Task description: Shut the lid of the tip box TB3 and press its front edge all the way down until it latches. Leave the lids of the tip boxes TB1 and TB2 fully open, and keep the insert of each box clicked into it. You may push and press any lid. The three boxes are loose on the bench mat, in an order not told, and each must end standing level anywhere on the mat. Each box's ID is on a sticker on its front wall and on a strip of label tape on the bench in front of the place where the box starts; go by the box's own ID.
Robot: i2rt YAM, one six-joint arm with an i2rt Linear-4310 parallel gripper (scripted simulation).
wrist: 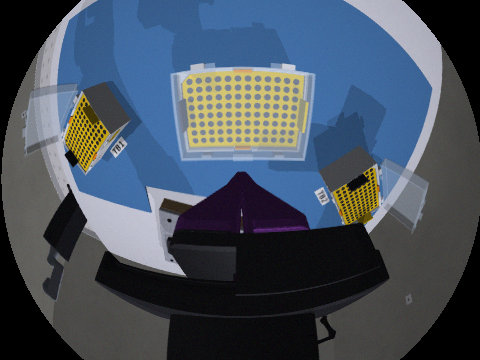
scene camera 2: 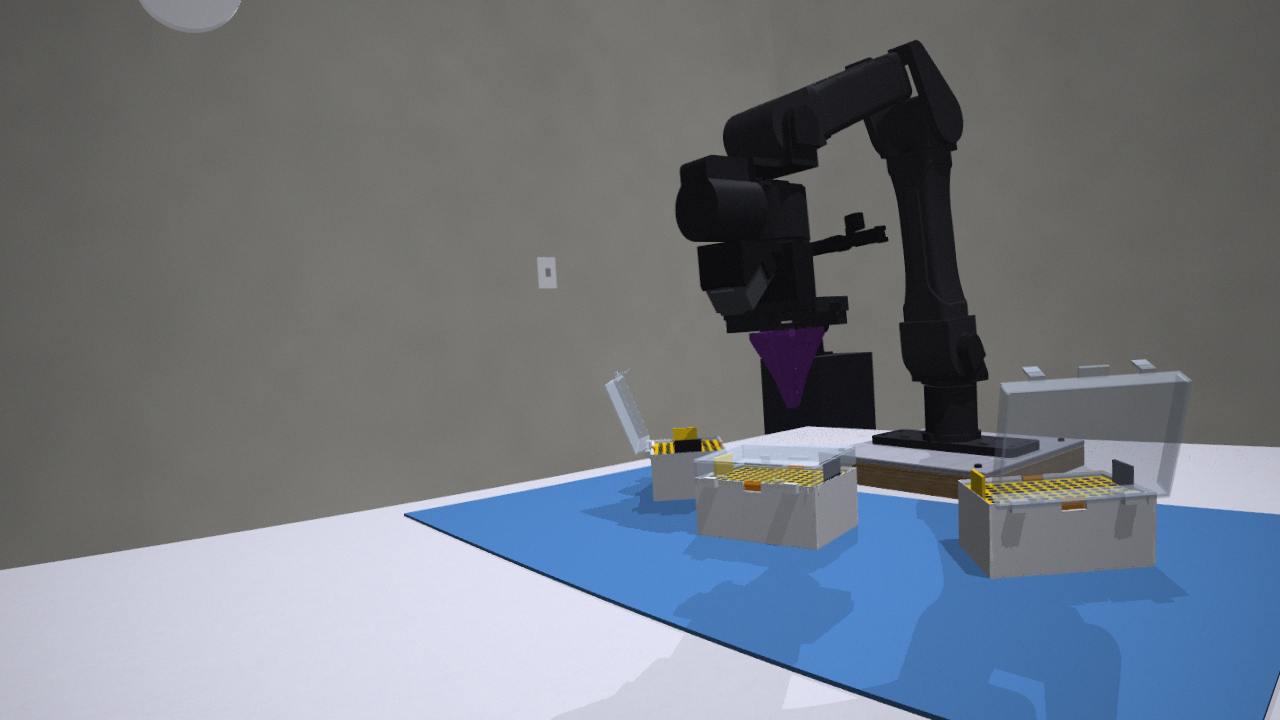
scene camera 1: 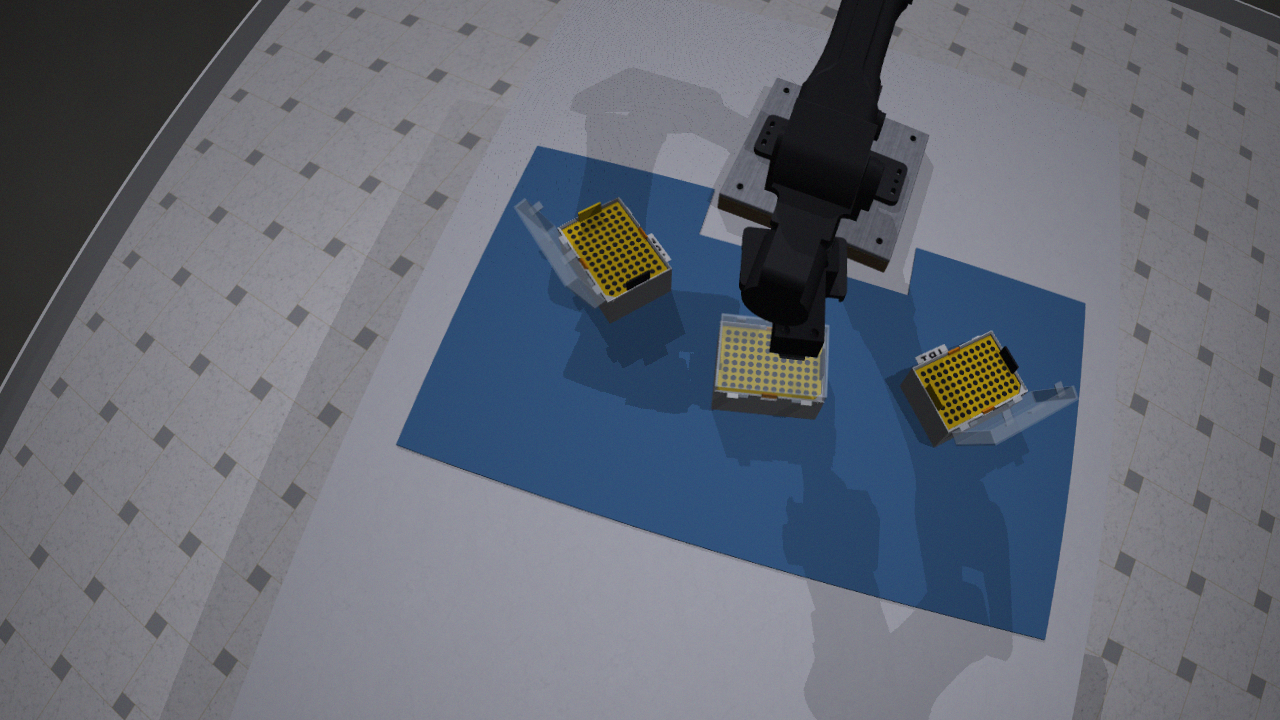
Scene:
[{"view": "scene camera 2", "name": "my gripper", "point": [793, 407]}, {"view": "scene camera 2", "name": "tip box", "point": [809, 517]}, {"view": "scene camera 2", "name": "tip box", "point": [1116, 535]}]

